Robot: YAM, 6 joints.
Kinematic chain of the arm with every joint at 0, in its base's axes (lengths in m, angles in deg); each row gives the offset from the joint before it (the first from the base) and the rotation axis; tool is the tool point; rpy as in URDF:
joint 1: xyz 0 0 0.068 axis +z
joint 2: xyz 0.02 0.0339 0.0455 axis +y
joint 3: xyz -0.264 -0.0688 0 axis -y
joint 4: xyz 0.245 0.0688 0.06 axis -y
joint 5: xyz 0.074 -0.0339 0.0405 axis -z
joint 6: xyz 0.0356 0 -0.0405 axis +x
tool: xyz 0 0 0 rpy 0 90 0
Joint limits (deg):
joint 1: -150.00..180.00
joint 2: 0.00..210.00
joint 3: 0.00..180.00
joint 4: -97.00..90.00
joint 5: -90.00..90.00
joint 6: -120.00..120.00
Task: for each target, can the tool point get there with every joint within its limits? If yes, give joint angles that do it. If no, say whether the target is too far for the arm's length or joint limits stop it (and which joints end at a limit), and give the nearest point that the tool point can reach.
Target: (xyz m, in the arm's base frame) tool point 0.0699 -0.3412 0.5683
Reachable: yes | joints 106.47 47.24 146.51 62.79 -56.61 49.45
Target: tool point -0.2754 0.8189 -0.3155
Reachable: no: too far | nearest point -0.1842 0.5478 -0.1701 | short by 0.321 m
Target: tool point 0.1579 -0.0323 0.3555
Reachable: yes | joints -3.69 51.04 61.77 -52.45 38.29 -61.19
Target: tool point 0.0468 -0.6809 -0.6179
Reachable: no: too far | nearest point 0.0316 -0.4597 -0.3116 | short by 0.378 m
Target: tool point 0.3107 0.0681 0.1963
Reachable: yes | joints 13.28 91.31 34.07 53.26 8.29 -55.20
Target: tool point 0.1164 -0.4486 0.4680
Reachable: yes | joints 107.27 19.67 137.37 13.61 -38.30 28.33
